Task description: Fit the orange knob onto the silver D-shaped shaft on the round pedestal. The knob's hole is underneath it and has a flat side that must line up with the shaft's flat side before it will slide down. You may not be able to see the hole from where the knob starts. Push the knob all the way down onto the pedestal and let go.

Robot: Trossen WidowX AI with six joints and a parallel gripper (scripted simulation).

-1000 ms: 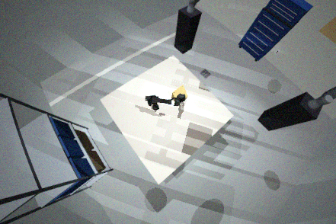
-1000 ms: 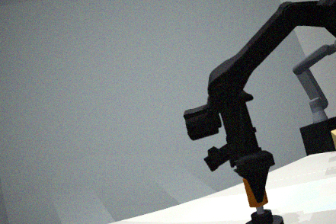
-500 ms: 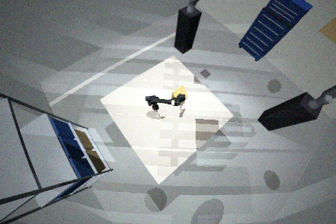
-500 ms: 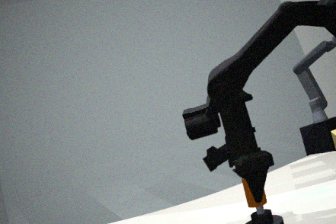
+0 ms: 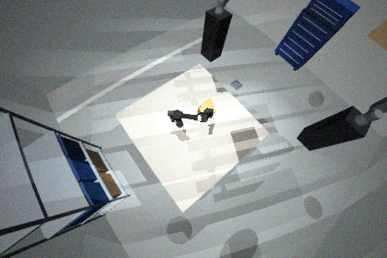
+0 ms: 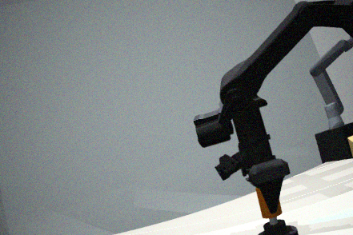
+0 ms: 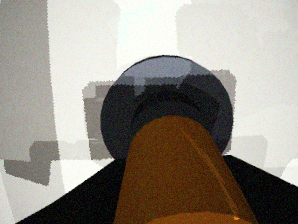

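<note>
Right now my gripper tip is 3 cm below the orange knob. Round my gripper tip: dark round pedestal 4 cm below.
</note>
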